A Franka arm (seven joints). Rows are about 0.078 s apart.
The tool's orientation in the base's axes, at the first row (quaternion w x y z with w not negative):
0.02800, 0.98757, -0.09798, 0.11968
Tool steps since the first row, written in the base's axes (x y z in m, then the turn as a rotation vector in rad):
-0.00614, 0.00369, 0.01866, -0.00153, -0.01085, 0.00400
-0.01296, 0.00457, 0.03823, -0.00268, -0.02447, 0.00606
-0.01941, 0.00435, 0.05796, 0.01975, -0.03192, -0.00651
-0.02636, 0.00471, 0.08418, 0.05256, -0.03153, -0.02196
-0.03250, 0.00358, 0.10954, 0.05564, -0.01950, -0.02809
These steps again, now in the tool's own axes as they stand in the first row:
-0.00202, -0.00179, -0.01980, 0.00154, 0.01106, -0.00338
-0.00395, -0.00066, -0.04043, 0.00349, 0.02469, -0.00457
-0.00528, 0.00147, -0.06103, 0.02319, 0.02710, 0.01339
-0.00562, 0.00335, -0.08809, 0.05062, 0.01965, 0.03592
-0.00512, 0.00649, -0.11402, 0.04983, 0.00706, 0.04162

